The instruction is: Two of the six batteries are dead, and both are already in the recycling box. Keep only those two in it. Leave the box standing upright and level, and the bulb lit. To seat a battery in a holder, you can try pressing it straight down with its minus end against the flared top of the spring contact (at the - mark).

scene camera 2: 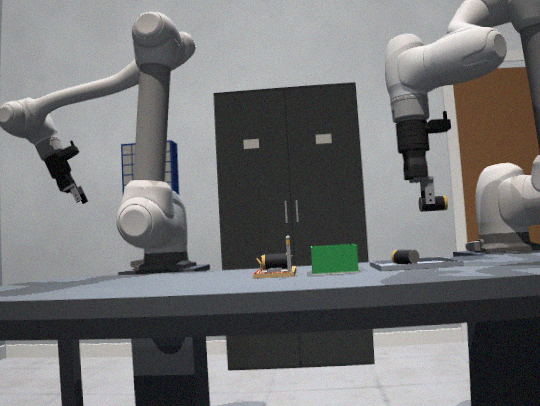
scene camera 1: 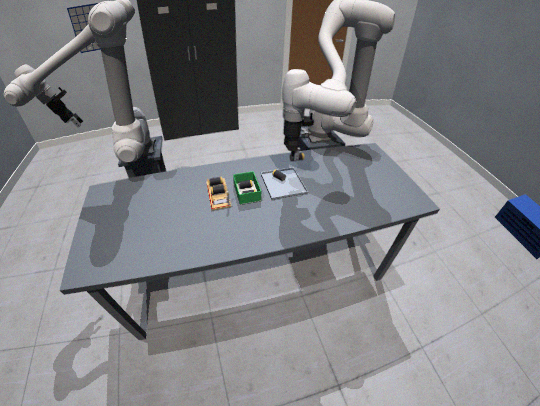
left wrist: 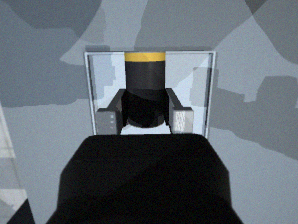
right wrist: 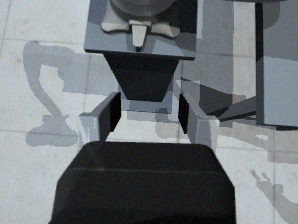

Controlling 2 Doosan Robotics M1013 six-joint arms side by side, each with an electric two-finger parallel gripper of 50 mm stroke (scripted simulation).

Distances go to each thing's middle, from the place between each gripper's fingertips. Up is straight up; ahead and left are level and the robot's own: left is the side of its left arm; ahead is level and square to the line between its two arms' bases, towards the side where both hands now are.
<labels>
Right now the green recycling box (scene camera 2: 329, 259) is 6 cm ahead of my left hand (scene camera 2: 428, 204), 23 cm to the right of it and 14 cm below it. The rest, counted from my left hand: shallow tray (scene camera 1: 292, 185) (1 cm ahead, 5 cm to the right, 16 cm below).
My right gripper (scene camera 2: 82, 201) is now 430 mm short of the green recycling box, 920 mm to the right of it and 250 mm above it. From my right hand the other things lie so: shallow tray 390 mm ahead, 1110 mm to the left, 260 mm below.
</labels>
